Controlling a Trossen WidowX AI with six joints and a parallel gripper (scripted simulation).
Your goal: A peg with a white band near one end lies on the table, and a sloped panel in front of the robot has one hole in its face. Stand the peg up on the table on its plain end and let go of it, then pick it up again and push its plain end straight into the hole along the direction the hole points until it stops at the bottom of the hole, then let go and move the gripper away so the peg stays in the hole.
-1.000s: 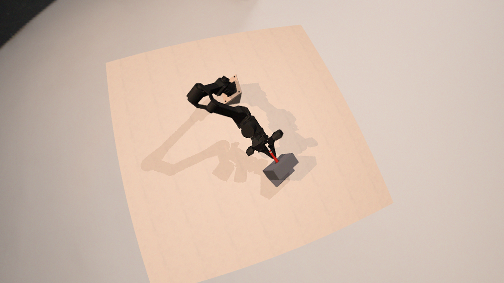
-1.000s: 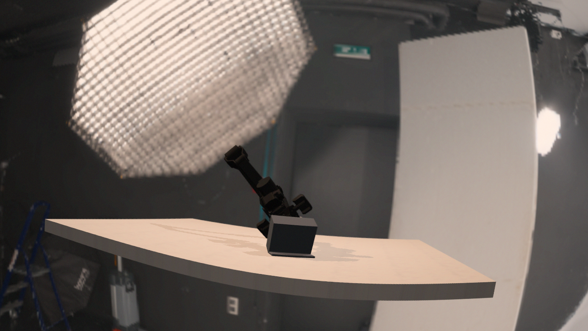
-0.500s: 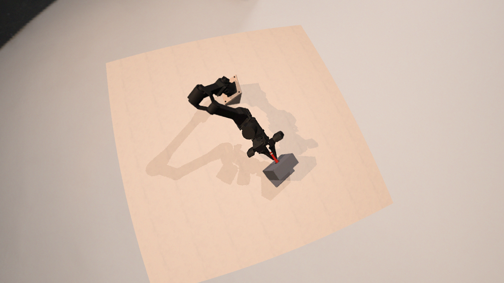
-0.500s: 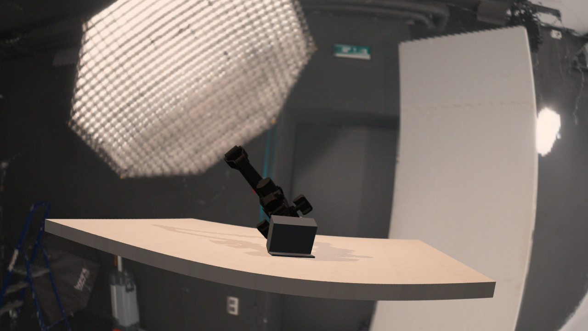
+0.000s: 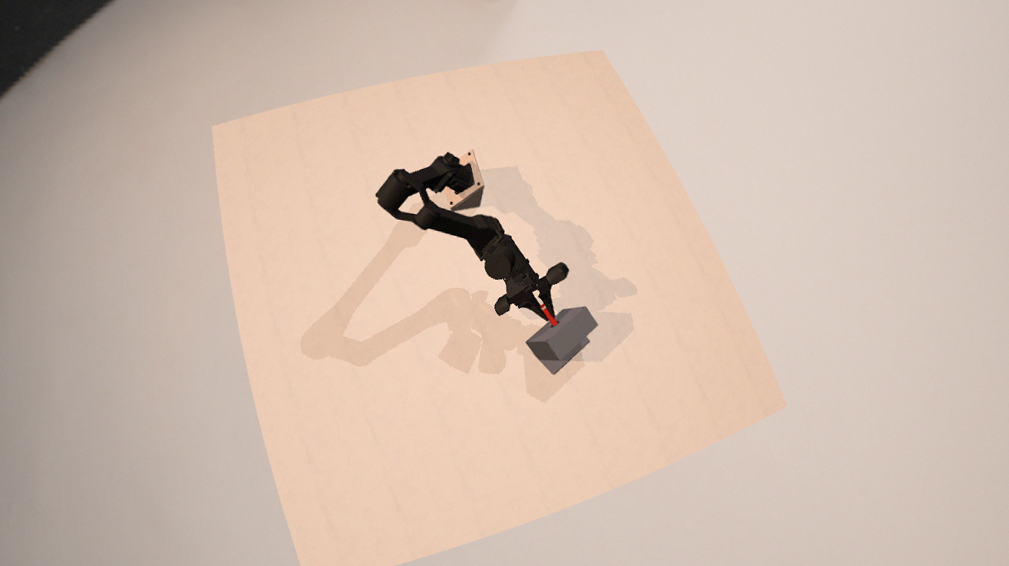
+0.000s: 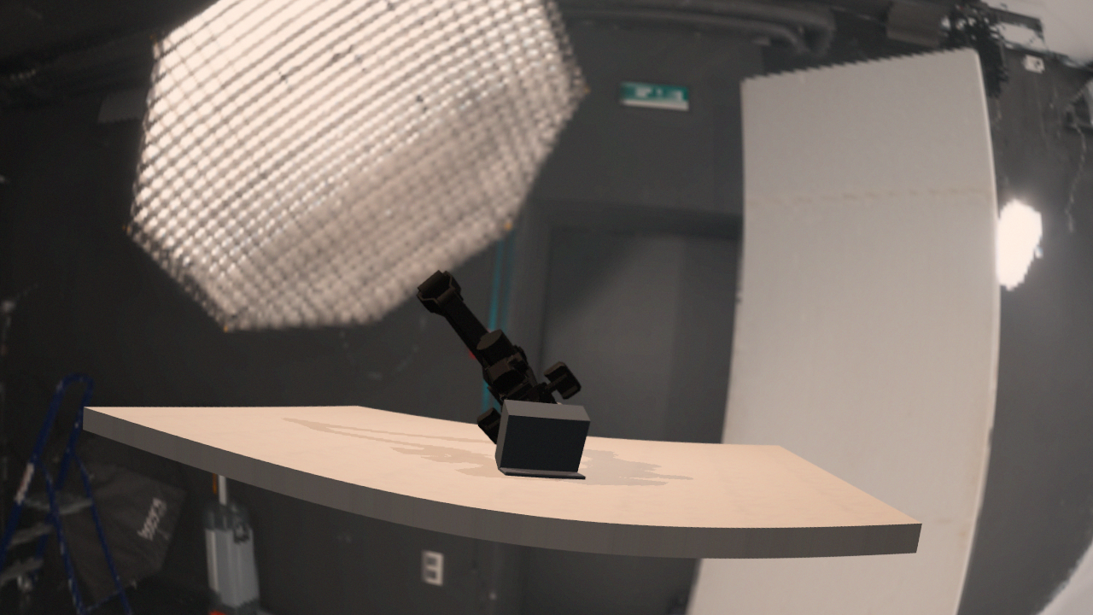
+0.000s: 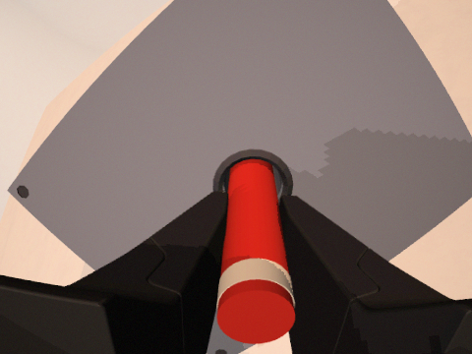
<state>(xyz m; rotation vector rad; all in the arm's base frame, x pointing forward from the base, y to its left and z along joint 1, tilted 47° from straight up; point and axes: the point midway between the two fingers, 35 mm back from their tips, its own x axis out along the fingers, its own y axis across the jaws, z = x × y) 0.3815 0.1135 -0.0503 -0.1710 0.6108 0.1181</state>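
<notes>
Now: gripper tip 20 mm past the red peg and 10 mm to the left of it. The rest, counted from my gripper tip: dark grey sloped panel: 30 mm ahead, 20 mm to the left, 20 mm below.
</notes>
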